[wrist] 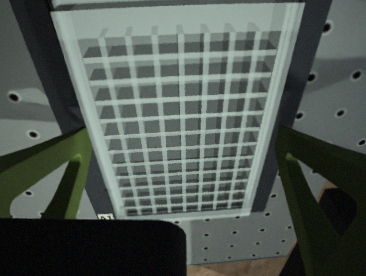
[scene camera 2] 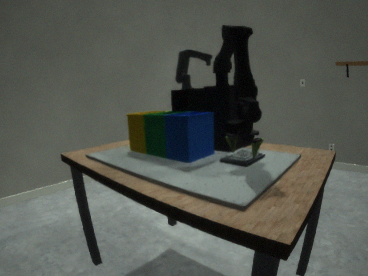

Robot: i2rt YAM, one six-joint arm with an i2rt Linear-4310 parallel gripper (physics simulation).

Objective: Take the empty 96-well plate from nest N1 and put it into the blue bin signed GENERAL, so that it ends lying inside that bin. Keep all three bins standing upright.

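Seen in the pictures: gripper, fingertip midpoint: point(wrist: 183, 137) point(scene camera 2: 243, 155); arm's base, origin of the base link: point(scene camera 2: 222, 87).
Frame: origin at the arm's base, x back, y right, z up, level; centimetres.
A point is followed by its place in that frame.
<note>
The clear 96-well plate point(scene camera 2: 242, 153) @(x -20.3, y -23.6, z -26.6 cm) point(wrist: 182, 150) @(x -20.0, y -24.1, z -26.4 cm) lies flat in a dark nest point(scene camera 2: 245, 162) @(x -27.0, y -29.0, z -27.8 cm) point(wrist: 302, 50) @(x -24.3, y -18.9, z -27.8 cm) on the grey perforated board. Its wells look empty. My gripper point(scene camera 2: 244, 150) @(x -20.0, y -24.0, z -27.3 cm) point(wrist: 183, 137) @(x -20.0, y -24.0, z -27.3 cm) is open, with one green finger at each long side of the plate; the fingers stand apart from its edges in the wrist view. Whether the fingertips reach down to the plate's height is hard to tell. The blue bin point(scene camera 2: 200, 137) @(x -29.0, y -9.3, z -20.3 cm) stands upright to the left of the nest in the scene view. Its sign and its inside do not show.
The green bin point(scene camera 2: 155, 136) @(x -37.6, y 8.4, z -20.3 cm) and the yellow bin point(scene camera 2: 136, 134) @(x -38.4, y 21.9, z -20.5 cm) stand upright in a row beside the blue bin. The perforated board point(scene camera 2: 215, 185) @(x -48.2, y -31.5, z -29.0 cm) lies on the wooden table point(scene camera 2: 290, 200) @(x -43.3, y -52.9, z -30.3 cm). A dark block and a dark arm-like shape point(scene camera 2: 183, 67) show behind the bins.
</note>
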